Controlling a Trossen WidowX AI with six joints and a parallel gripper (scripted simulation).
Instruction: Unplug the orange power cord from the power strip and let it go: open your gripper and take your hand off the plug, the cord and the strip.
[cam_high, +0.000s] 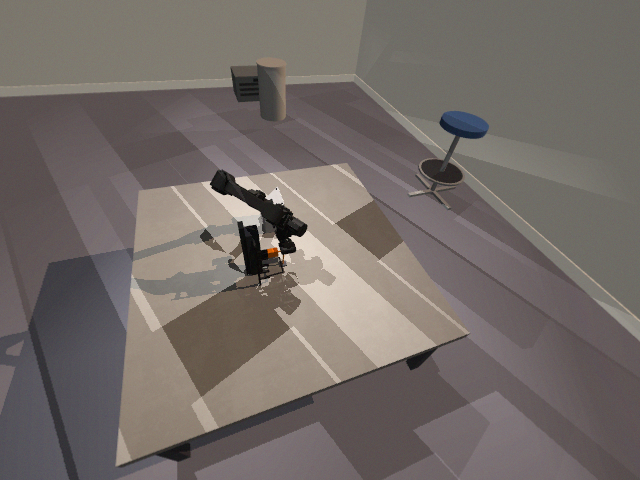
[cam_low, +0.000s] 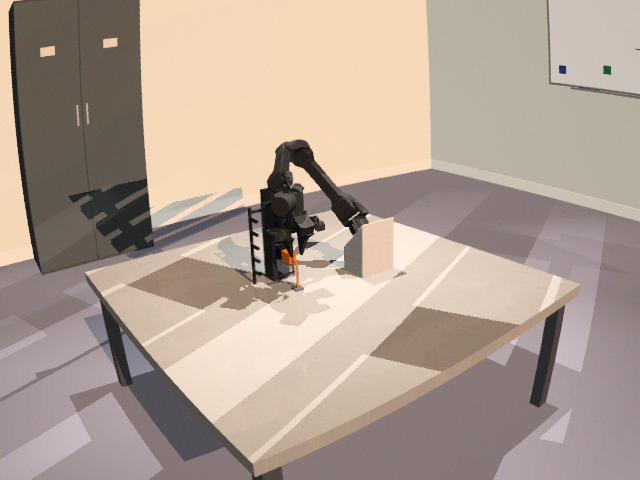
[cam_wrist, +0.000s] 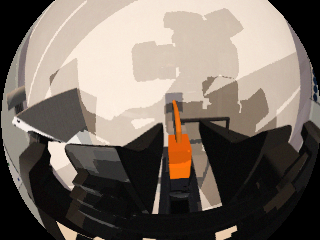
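The orange plug lies 70 mm to the right of my gripper tip and 10 mm below it. The rest, counted from my gripper tip: black power strip: 140 mm to the right, 20 mm above.
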